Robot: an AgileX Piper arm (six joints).
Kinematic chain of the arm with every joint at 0, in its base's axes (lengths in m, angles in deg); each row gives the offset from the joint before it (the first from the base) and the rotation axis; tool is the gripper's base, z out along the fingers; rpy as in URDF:
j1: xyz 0 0 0.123 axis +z
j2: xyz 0 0 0 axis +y
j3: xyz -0.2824 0 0.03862 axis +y
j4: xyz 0.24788 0 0.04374 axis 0.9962 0 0.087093
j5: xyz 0 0 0 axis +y
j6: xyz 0.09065 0 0.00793 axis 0.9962 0 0.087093
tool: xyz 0 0 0 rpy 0 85 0
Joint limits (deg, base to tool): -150..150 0..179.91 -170..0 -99.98..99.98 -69.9..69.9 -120..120
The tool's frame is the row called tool.
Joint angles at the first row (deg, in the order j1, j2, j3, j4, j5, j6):
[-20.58, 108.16, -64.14, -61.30, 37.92, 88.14]
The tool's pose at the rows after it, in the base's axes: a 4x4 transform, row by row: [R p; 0 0 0 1], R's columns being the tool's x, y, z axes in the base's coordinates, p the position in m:
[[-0.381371, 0.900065, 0.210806, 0.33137], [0.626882, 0.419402, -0.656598, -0.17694], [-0.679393, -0.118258, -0.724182, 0.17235], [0, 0, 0, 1]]
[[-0.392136, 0.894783, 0.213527, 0.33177], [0.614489, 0.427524, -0.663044, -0.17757], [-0.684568, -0.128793, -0.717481, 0.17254], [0, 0, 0, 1]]
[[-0.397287, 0.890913, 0.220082, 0.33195], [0.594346, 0.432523, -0.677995, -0.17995], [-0.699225, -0.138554, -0.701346, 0.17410], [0, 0, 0, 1]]
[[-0.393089, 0.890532, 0.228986, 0.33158], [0.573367, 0.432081, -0.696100, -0.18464], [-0.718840, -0.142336, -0.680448, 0.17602], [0, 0, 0, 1]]
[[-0.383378, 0.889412, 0.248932, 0.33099], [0.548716, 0.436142, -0.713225, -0.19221], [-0.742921, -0.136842, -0.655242, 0.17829], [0, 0, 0, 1]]
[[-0.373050, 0.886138, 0.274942, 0.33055], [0.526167, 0.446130, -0.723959, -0.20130], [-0.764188, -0.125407, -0.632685, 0.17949], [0, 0, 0, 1]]
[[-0.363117, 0.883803, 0.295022, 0.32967], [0.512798, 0.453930, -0.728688, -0.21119], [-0.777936, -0.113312, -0.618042, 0.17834], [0, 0, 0, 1]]
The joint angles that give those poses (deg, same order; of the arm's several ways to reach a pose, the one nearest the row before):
[-20.58, 108.20, -64.14, -61.58, 37.93, 88.12]
[-20.57, 108.28, -64.15, -62.56, 37.94, 88.11]
[-20.76, 108.26, -64.15, -64.71, 37.94, 89.01]
[-21.32, 108.26, -64.15, -67.53, 37.70, 90.71]
[-22.44, 108.26, -64.15, -71.25, 36.57, 93.01]
[-23.91, 108.46, -64.23, -75.18, 34.70, 95.44]
[-25.57, 109.00, -64.41, -78.66, 32.72, 97.73]

